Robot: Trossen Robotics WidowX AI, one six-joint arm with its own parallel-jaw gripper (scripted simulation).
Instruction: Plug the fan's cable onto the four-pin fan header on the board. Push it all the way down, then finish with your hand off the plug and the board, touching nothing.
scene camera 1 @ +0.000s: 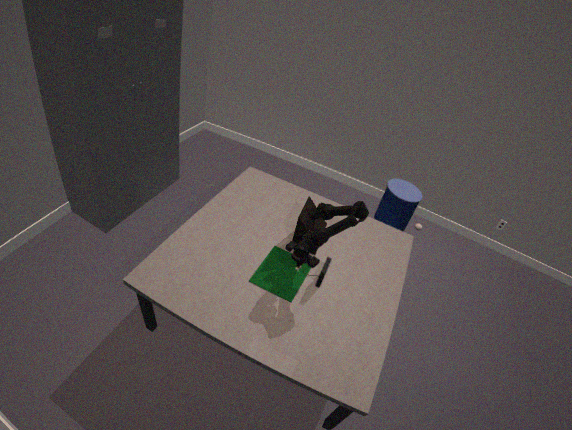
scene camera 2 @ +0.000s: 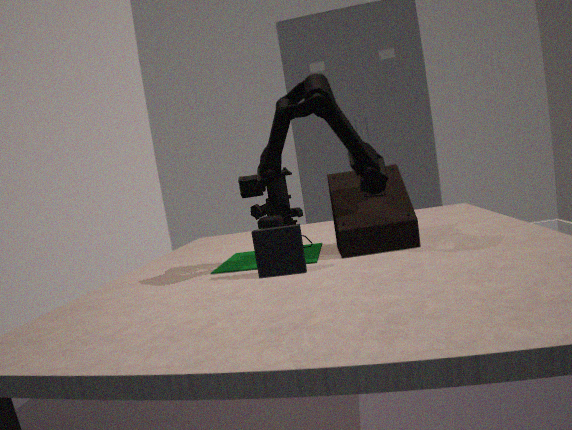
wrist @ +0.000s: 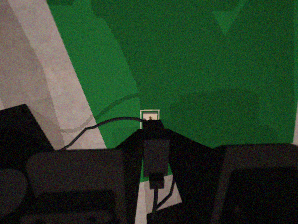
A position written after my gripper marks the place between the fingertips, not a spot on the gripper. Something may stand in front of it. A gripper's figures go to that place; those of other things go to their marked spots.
Scene:
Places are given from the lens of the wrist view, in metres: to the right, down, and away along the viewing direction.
my gripper [wrist: 152, 133]: 0.00, 0.02, 0.11
dark fan plug [wrist: 156, 142]: 0.01, 0.02, 0.09
green board [wrist: 216, 79]: 0.07, -0.04, 0.14
The marked spots on the dark fan plug and the green board are 0.11 m apart.

